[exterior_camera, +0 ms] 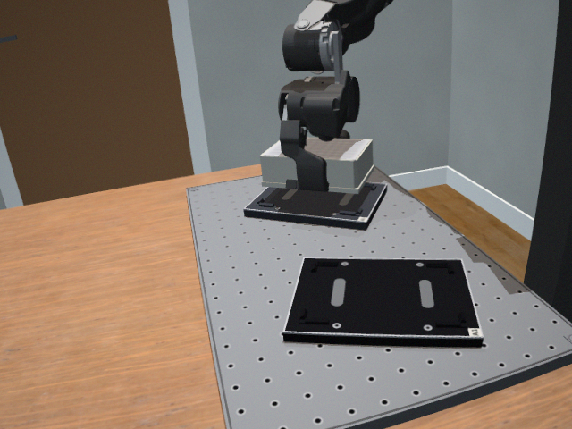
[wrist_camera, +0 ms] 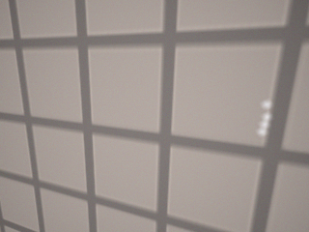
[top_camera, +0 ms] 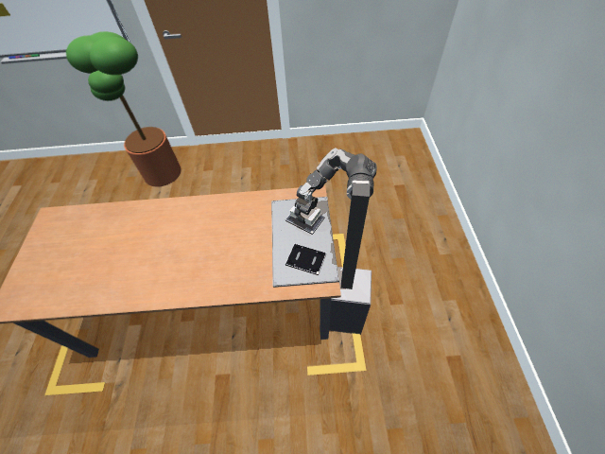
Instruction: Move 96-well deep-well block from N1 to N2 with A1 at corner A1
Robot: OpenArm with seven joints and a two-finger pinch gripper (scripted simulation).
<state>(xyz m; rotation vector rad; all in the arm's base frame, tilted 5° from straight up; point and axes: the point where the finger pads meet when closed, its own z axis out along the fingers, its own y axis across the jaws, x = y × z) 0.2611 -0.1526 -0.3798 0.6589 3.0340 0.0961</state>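
Right now my hand is 40 mm above the black nest N2. The rest, counted from my hand: black nest N1: 230 mm to the left, 40 mm below, 30 mm behind; then A1 label: 300 mm to the left, 100 mm behind, 30 mm below; then white 96-well deep-well block: 20 mm above.
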